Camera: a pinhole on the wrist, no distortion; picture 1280 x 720 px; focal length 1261.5 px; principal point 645.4 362.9 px. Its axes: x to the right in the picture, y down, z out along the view. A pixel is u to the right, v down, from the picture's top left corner.
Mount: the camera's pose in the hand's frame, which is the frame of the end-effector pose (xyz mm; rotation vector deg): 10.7 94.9 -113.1 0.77 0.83 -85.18
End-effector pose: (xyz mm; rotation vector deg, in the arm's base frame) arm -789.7 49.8 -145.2 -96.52 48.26 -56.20
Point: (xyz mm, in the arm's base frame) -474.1 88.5 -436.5
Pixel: 239.3 472.0
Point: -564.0 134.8 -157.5
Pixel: 1077.1 362.2
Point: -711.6 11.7 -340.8
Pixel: 42.4 493.5
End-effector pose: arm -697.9 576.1 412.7 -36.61 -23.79 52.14
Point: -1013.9 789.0 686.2
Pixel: 610.7 382.2
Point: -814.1 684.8 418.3
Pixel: 519.9 458.7
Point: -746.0 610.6 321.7
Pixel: 457.7 155.0
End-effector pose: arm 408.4 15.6 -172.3 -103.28 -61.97 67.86
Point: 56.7 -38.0 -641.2
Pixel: 91.4 451.8
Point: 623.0 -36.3 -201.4
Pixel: behind the camera
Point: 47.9 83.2 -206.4
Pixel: 1108.2 269.2
